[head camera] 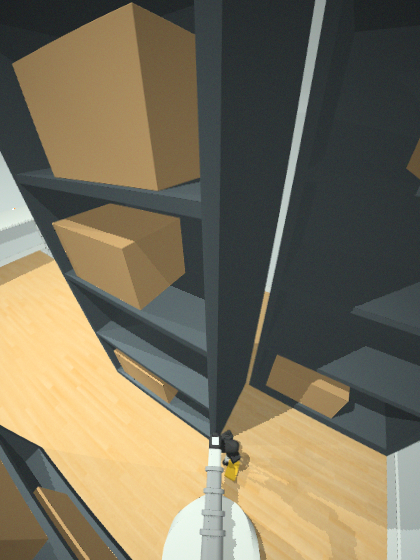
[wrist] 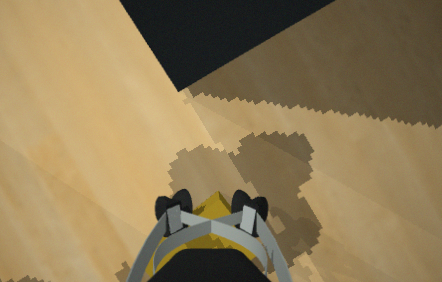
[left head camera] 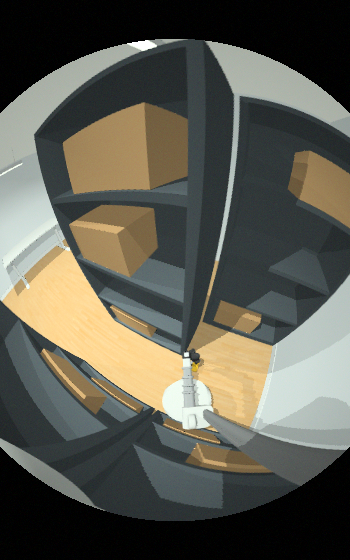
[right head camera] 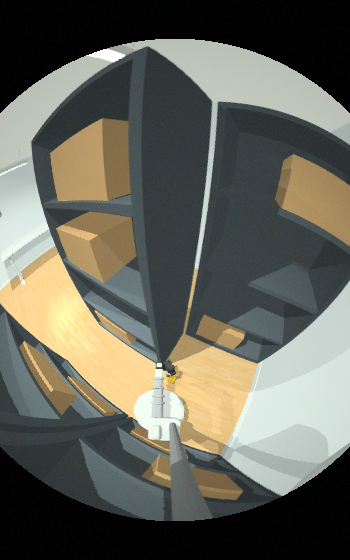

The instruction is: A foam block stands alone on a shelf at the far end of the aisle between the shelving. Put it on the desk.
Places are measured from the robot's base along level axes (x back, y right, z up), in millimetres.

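Pixels of known places: gripper, fingertip midpoint: [head camera: 230,460] [wrist: 211,204] [left head camera: 192,362].
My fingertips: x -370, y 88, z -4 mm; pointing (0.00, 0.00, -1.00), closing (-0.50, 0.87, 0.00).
For each thing: its top centre in the pictures, then the offset to it from my fingertips. "*": a spot on its surface instead. Level surfaces: height alone.
- yellow foam block at its top centre: [wrist: 199,257] [head camera: 232,468] [right head camera: 171,377] [left head camera: 194,365] dz +22, dx +41, dy +12 mm
- floor at its surface level: dz -23 mm
- tall dark shelf unit at a spot on its surface: [head camera: 209,150] * dz +1505, dx -88, dy -104 mm
The yellow foam block [head camera: 232,471] [left head camera: 195,368] [right head camera: 172,380] [wrist: 217,204] is at or close to the floor [head camera: 295,480] beside the shelving end; whether it touches the floor cannot be told. My gripper [wrist: 211,204] [head camera: 231,459] is shut on the block. In the wrist view a corner of the block points forward between the two black fingertips, and the gripper's bands and body hide much of the rest. A white desk [left head camera: 29,245] [right head camera: 31,242] stands far off at the left, beyond the shelving, partly cut off by it.
A tall dark shelf unit [head camera: 209,150] [left head camera: 195,150] [right head camera: 137,150] with brown boxes rises right ahead of the arm; its dark bottom corner [wrist: 200,45] is near the gripper. Another unit with a low box [head camera: 300,387] stands at right. More shelving [head camera: 30,450] is at lower left.
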